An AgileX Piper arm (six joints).
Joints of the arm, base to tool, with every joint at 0 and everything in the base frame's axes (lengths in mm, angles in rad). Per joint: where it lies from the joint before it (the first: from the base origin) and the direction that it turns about. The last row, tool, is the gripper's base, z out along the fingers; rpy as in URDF.
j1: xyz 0.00 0.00 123.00 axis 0 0 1
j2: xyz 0.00 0.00 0.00 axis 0 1 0
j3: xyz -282.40 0.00 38.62 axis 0 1 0
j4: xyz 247.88 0.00 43.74 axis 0.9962 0 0.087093
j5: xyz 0.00 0.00 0.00 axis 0 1 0
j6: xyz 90.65 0.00 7.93 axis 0.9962 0 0.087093
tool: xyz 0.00 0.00 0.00 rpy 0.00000 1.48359 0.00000
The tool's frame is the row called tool.
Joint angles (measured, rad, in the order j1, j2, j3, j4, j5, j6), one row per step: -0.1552 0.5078 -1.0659 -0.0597 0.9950 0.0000; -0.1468 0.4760 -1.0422 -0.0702 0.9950 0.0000; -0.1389 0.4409 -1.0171 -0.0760 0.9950 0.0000; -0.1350 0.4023 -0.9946 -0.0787 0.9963 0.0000; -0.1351 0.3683 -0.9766 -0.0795 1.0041 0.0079; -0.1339 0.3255 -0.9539 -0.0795 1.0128 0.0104; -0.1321 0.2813 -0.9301 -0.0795 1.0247 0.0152; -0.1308 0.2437 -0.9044 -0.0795 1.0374 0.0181; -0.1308 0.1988 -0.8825 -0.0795 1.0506 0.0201; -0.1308 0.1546 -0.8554 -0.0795 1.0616 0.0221; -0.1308 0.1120 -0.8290 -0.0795 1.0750 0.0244; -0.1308 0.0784 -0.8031 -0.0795 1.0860 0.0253
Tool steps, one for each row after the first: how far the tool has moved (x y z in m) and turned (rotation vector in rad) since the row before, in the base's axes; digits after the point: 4 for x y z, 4 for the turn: -0.0064 0.0005 -0.0051 -0.0095 -0.0067 0.0021; -0.0069 0.0008 -0.0056 -0.0060 -0.0092 0.0044; -0.0081 0.0010 -0.0051 -0.0041 -0.0144 0.0021; -0.0074 0.0009 -0.0048 0.0060 -0.0096 -0.0035; -0.0089 0.0012 -0.0063 0.0012 -0.0119 -0.0001; -0.0088 0.0011 -0.0071 0.0040 -0.0095 -0.0003; -0.0063 0.0008 -0.0079 0.0035 0.0001 -0.0003; -0.0085 0.0011 -0.0073 0.0013 -0.0102 -0.0013; -0.0070 0.0009 -0.0087 0.0017 -0.0065 -0.0012; -0.0063 0.0008 -0.0089 0.0026 -0.0034 -0.0014; -0.0038 0.0005 -0.0084 0.0019 0.0030 -0.0008
